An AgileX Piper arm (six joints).
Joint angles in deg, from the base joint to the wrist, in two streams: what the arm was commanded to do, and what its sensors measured. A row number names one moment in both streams.
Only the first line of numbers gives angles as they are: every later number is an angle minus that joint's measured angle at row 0.
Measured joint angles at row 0:
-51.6 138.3 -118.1 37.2 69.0 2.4
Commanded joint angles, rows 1 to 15:
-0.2 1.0 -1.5 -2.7 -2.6 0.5
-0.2 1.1 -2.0 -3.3 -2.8 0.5
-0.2 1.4 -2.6 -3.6 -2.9 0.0
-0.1 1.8 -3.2 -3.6 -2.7 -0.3
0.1 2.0 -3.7 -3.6 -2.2 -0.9
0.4 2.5 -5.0 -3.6 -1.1 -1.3
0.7 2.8 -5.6 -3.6 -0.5 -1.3
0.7 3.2 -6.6 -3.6 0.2 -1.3
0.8 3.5 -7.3 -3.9 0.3 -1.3
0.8 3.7 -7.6 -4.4 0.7 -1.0
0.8 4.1 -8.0 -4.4 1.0 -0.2
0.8 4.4 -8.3 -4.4 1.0 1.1
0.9 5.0 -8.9 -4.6 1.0 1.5
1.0 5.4 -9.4 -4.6 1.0 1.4
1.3 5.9 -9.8 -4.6 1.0 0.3
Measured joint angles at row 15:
0.7 4.9 -8.4 -4.3 0.5 1.0
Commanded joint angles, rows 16 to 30:
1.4 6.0 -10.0 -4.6 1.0 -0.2
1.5 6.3 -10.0 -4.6 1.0 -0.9
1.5 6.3 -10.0 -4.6 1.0 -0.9
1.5 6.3 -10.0 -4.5 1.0 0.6
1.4 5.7 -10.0 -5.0 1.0 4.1
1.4 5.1 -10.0 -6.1 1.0 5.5
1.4 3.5 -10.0 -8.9 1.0 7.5
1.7 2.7 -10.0 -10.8 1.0 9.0
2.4 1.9 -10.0 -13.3 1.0 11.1
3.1 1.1 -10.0 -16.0 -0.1 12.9
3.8 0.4 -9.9 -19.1 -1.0 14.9
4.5 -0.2 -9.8 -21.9 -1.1 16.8
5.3 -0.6 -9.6 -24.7 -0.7 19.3
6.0 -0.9 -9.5 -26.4 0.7 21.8
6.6 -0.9 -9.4 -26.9 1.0 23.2
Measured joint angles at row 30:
4.0 0.6 -9.6 -21.0 -0.6 16.0
